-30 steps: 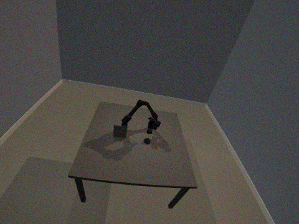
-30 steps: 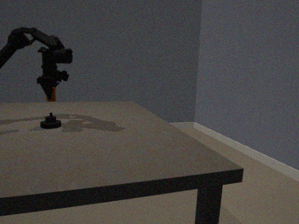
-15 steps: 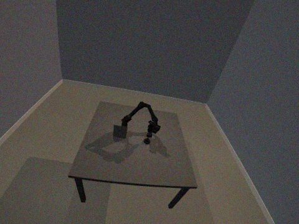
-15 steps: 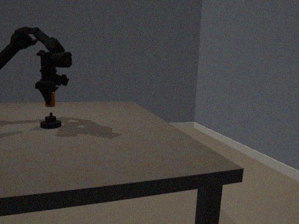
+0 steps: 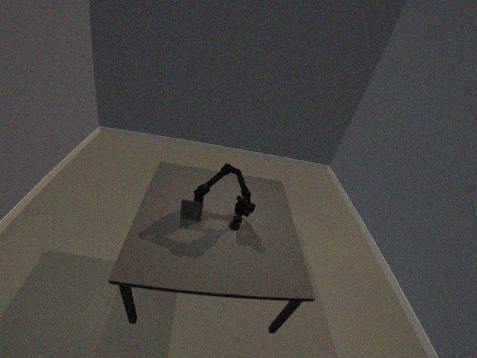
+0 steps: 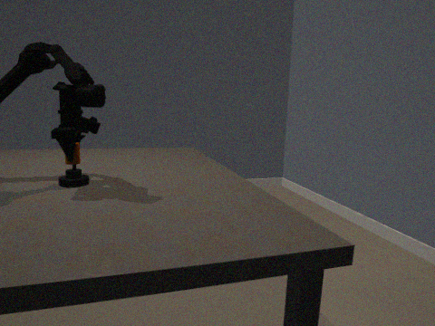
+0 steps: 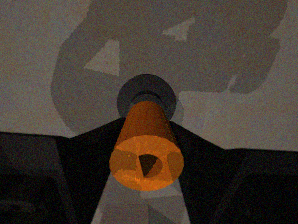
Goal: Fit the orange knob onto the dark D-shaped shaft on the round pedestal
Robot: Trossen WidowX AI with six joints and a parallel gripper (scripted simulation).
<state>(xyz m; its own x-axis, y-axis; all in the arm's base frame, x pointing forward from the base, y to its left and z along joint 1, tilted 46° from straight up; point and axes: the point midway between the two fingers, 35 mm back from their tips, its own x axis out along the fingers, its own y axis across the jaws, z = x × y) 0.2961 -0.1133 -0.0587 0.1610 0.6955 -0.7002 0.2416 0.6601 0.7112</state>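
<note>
The orange knob is 2 cm above my gripper tip. The rest, counted from my gripper tip: dark pedestal 4 cm below.
</note>
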